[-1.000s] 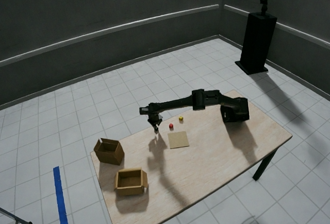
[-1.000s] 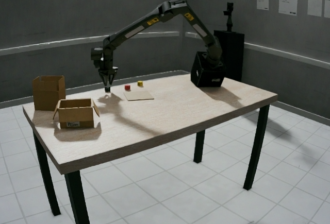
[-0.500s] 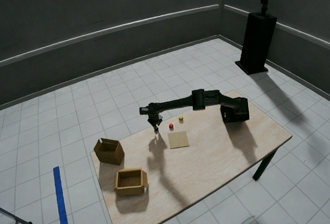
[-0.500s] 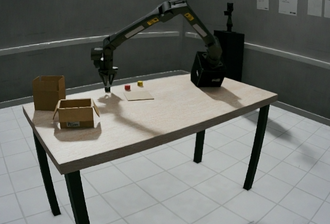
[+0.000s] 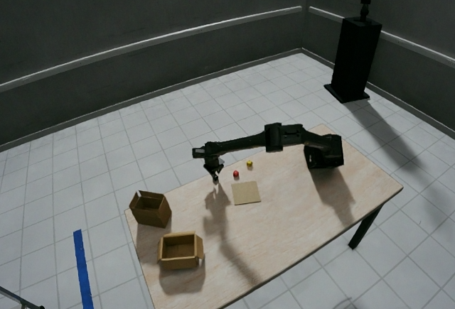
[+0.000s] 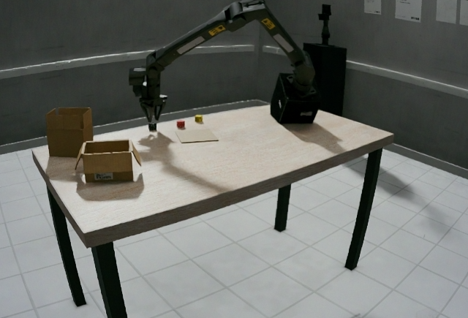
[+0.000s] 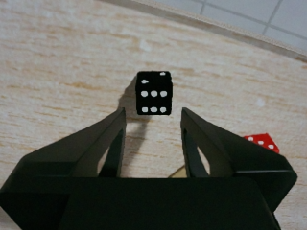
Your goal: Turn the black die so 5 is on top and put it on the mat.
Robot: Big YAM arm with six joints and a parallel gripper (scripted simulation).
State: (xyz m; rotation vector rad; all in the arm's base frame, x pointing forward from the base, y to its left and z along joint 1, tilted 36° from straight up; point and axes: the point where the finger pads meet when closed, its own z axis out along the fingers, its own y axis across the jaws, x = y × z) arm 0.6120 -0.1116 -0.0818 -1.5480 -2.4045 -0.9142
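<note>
Now: the black die 3 cm below my hand. Round my hand: yellow die: 21 cm behind, 5 cm to the right, 3 cm below; red die: 12 cm behind, 3 cm below; tan mat: 13 cm behind, 14 cm to the left, 4 cm below.
</note>
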